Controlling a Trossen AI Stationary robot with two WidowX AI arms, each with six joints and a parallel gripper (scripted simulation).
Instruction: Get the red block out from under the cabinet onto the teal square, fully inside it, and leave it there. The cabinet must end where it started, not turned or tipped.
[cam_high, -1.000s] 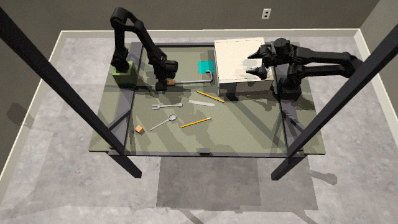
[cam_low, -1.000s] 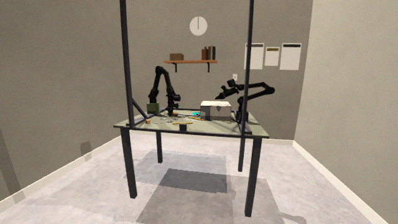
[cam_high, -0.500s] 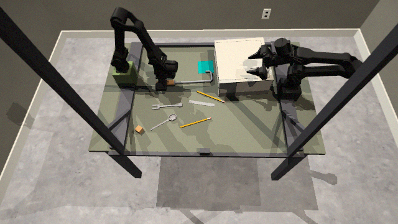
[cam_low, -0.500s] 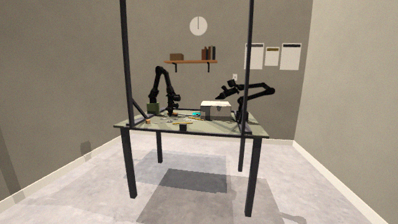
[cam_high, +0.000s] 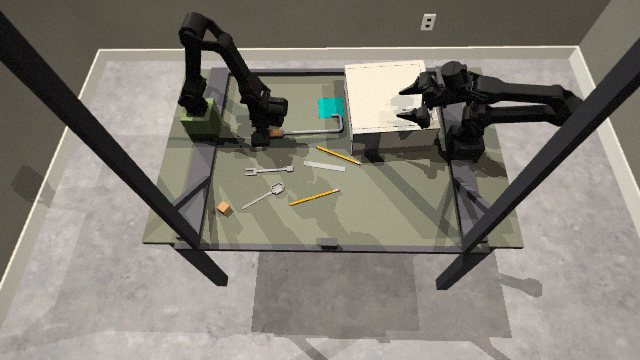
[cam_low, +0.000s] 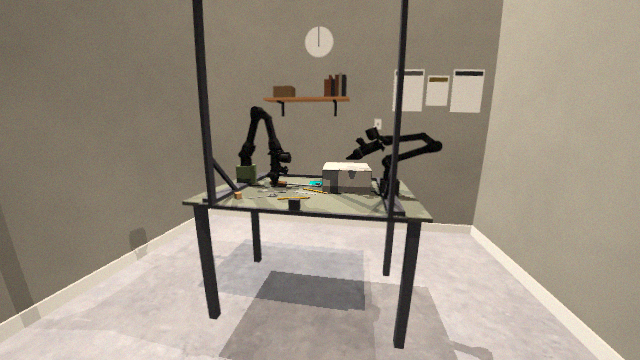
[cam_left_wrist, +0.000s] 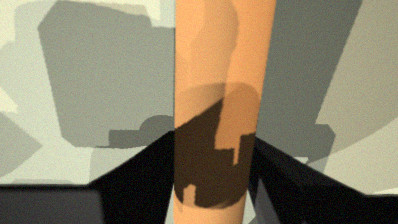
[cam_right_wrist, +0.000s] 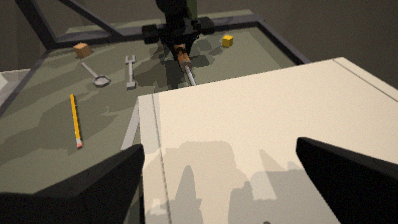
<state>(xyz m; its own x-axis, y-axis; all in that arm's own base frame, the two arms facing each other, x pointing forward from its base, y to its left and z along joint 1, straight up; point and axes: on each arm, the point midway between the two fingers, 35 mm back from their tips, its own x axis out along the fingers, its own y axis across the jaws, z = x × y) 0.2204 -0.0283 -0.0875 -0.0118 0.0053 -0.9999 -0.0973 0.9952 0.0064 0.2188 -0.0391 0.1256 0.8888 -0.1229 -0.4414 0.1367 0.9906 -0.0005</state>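
Right now the teal square is 160 mm ahead of my left hand, 230 mm to the right of it and 40 mm below it. From my left hand the other things lie so: yellow cube 150 mm ahead, 70 mm to the left, 20 mm below; fork 140 mm behind, 50 mm to the right, 30 mm below; spoon 230 mm behind, 60 mm to the right, 30 mm below.
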